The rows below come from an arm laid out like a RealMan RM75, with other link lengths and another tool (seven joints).
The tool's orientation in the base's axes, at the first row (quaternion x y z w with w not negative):
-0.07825, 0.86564, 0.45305, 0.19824
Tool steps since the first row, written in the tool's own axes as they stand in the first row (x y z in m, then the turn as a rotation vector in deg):
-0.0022, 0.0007, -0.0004, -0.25, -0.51, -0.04
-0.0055, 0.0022, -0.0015, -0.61, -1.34, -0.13
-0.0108, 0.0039, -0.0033, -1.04, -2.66, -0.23
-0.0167, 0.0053, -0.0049, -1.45, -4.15, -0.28
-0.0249, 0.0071, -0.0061, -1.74, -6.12, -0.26
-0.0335, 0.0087, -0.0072, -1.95, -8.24, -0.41
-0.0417, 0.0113, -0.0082, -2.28, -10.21, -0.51
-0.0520, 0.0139, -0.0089, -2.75, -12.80, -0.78
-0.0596, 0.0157, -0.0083, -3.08, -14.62, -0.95
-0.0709, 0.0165, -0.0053, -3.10, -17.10, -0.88
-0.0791, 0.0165, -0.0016, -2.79, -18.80, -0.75
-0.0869, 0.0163, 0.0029, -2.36, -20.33, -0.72
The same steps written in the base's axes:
0.0017, 0.0000, 0.0016, 0.38, -0.34, -0.26
0.0039, -0.0002, 0.0047, 0.94, -0.91, -0.69
0.0077, -0.0009, 0.0091, 1.72, -1.77, -1.46
0.0122, -0.0017, 0.0134, 2.55, -2.69, -2.38
0.0187, -0.0020, 0.0188, 3.44, -3.82, -3.76
0.0258, -0.0023, 0.0241, 4.26, -5.18, -5.19
0.0321, -0.0020, 0.0300, 5.15, -6.41, -6.49
0.0405, -0.0015, 0.0366, 6.32, -8.15, -8.11
0.0470, -0.0003, 0.0407, 7.15, -9.35, -9.25
0.0578, 0.0021, 0.0445, 7.97, -10.73, -11.15
0.0663, 0.0047, 0.0460, 8.26, -11.59, -12.62
0.0747, 0.0079, 0.0468, 8.36, -12.43, -13.97

